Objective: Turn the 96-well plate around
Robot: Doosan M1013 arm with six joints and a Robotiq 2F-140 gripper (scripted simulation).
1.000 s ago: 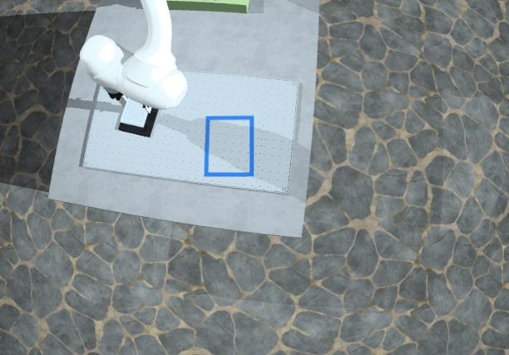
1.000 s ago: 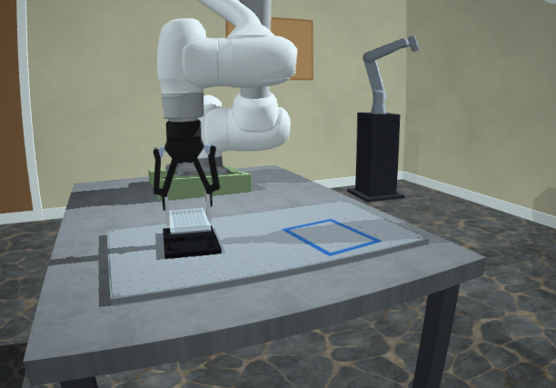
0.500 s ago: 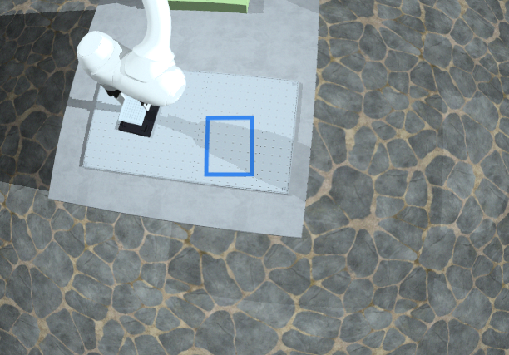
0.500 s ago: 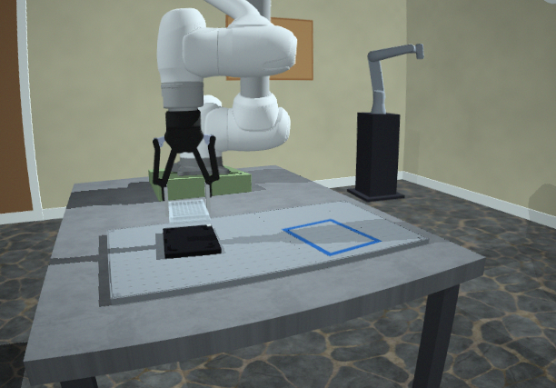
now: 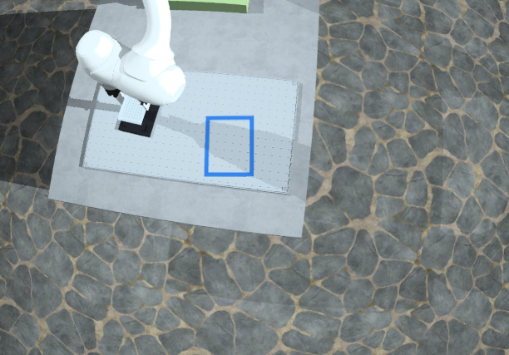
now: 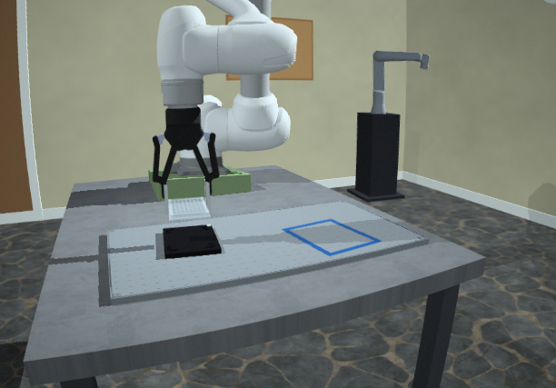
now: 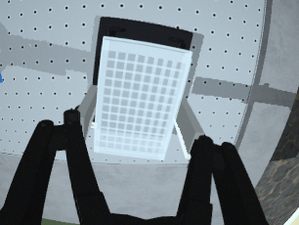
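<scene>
Right now my hand is 100 mm above the black plate nest N1. Round my hand: white A1 mark (90 mm below, 70 mm behind, 50 mm to the left); 96-well plate (20 mm below).
</scene>
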